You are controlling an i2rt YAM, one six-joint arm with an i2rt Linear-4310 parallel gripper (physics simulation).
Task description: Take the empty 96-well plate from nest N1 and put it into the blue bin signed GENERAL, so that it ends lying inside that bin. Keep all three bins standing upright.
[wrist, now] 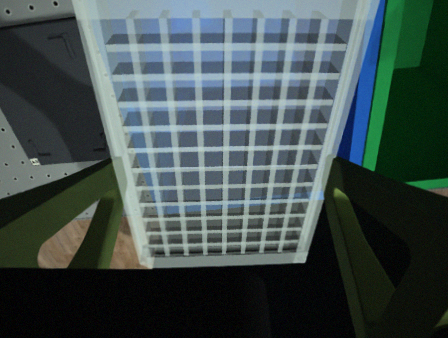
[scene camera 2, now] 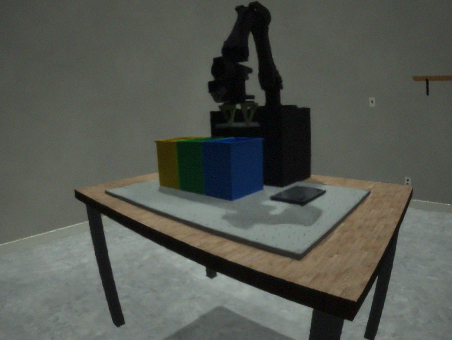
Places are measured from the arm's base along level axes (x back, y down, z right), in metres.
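Pixels of known places: gripper, between the fingertips: (wrist: pixel 224 168) (scene camera 2: pixel 239 125); arm's base, origin of its link: (scene camera 2: pixel 273 108).
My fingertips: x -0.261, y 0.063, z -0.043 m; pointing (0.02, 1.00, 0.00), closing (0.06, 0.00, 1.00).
For each thing: its top centre in the pictures, then the offset to it from my fingertips. Level surfaces: height alone.
- clear 96-well plate, centre of its top: (wrist: pixel 224 175) (scene camera 2: pixel 237 121) dx -0.007, dy -0.013, dz +0.001 m
- blue bin, centre of its top: (wrist: pixel 241 71) (scene camera 2: pixel 232 139) dx -0.023, dy +0.047, dz +0.010 m
- dark flat nest, centre of its top: (wrist: pixel 48 104) (scene camera 2: pixel 299 191) dx +0.059, dy +0.212, dz -0.198 m
- green bin, centre of its top: (scene camera 2: pixel 205 139) dx -0.031, dy +0.047, dz +0.141 m
- yellow bin, centre of its top: (scene camera 2: pixel 182 138) dx -0.039, dy +0.047, dz +0.272 m
- grey perforated board, height of its surface: dy +0.227 m
- wooden table, height of its surface: dy +0.240 m
The clear 96-well plate (scene camera 2: pixel 239 125) (wrist: pixel 225 125) is held roughly level between the fingers of my gripper (scene camera 2: pixel 240 122) (wrist: pixel 224 168), which is shut on its two long sides. In the scene view the plate hangs above the rim height of the bins, apart from them. The blue bin (scene camera 2: pixel 232 170) (wrist: pixel 365 110) stands upright; in the wrist view its blue shows through the plate and along the plate's right side. Its sign cannot be read. A dark flat nest (scene camera 2: pixel 298 194) (wrist: pixel 50 90) lies on the board with no plate on it; its label is too small to read.
The green bin (scene camera 2: pixel 190 167) (wrist: pixel 381 110) stands upright against the blue bin, and the yellow bin (scene camera 2: pixel 168 165) stands upright beyond it. The bins stand on the grey perforated board (scene camera 2: pixel 342 200) on the wooden table (scene camera 2: pixel 382 210). A large black block (scene camera 2: pixel 296 145) rises behind.
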